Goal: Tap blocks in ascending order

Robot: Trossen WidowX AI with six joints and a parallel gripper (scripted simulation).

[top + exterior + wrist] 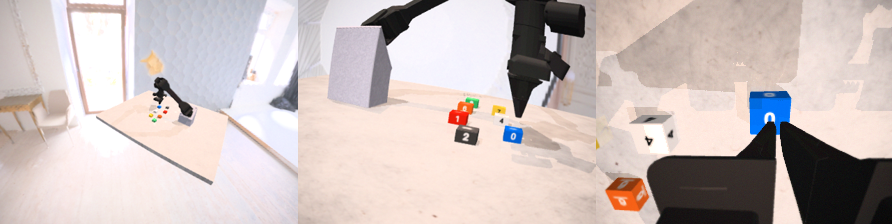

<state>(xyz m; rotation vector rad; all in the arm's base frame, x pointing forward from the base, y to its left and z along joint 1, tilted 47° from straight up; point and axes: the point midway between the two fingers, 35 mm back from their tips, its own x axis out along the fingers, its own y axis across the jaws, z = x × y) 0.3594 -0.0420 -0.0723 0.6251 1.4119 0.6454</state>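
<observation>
My gripper tip is 3 cm above the blue 0 block. The rest, counted from my gripper tip: red 1 block 11 cm behind, 5 cm to the left, 3 cm below; then white 4 block 3 cm behind, 11 cm to the left, 3 cm below; then black 2 block 7 cm behind, 5 cm to the right, 3 cm below.
</observation>
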